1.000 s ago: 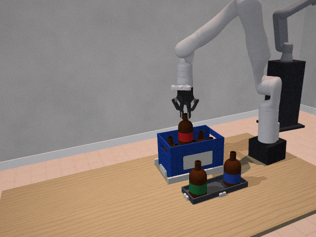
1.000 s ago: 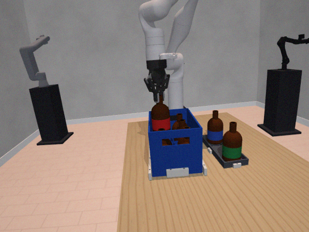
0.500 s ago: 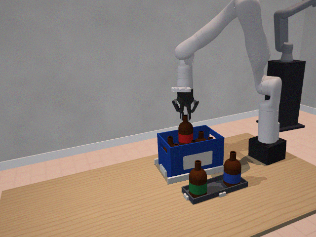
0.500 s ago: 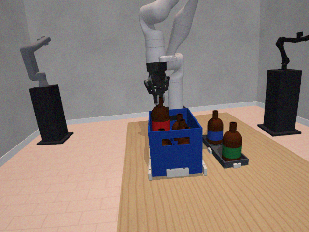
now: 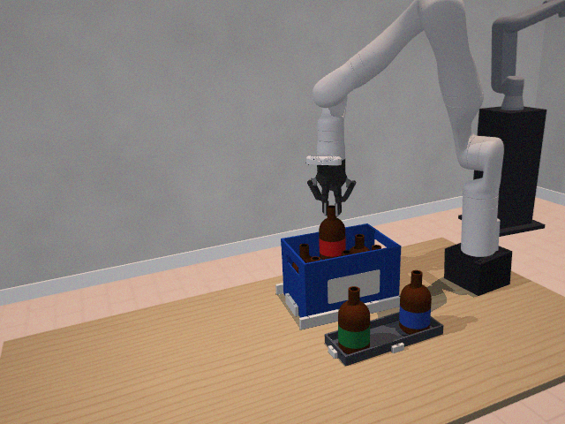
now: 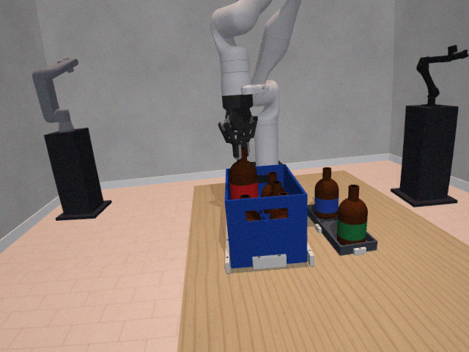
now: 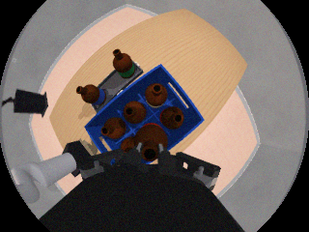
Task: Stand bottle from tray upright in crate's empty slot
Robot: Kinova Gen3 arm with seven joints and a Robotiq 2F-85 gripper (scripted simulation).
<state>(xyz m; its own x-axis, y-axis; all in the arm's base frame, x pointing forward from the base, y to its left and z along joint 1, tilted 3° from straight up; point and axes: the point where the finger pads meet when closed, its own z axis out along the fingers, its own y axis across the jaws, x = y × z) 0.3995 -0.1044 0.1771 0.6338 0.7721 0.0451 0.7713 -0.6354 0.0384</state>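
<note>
The red-banded bottle is 70 mm below my hand. From my hand the other things lie so: dark tray (20 mm behind, 260 mm to the left, 240 mm below); then blue crate (40 mm to the left, 170 mm below).
</note>
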